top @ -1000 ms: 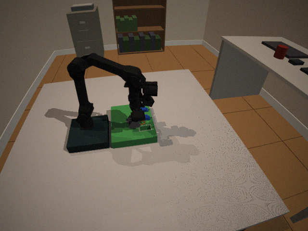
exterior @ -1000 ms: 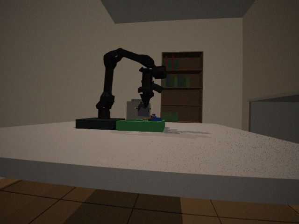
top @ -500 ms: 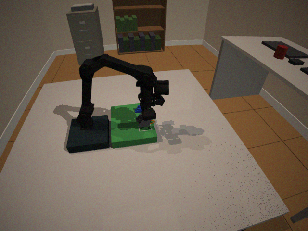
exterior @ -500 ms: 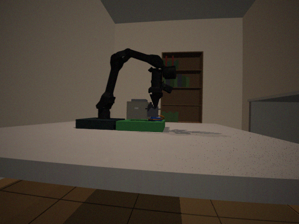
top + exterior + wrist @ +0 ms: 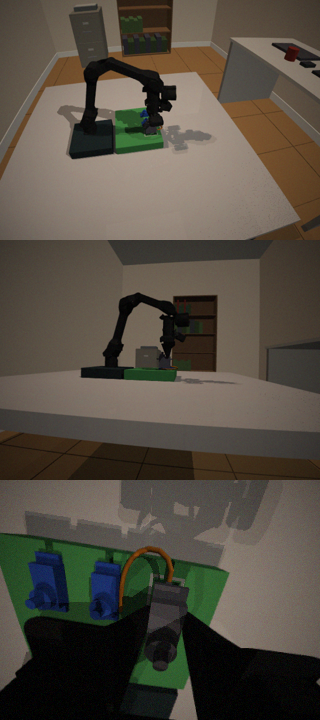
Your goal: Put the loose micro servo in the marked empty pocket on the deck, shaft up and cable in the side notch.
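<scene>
My gripper tip is 130 mm past the green deck, 70 mm to the right of it and 80 mm above it.
</scene>
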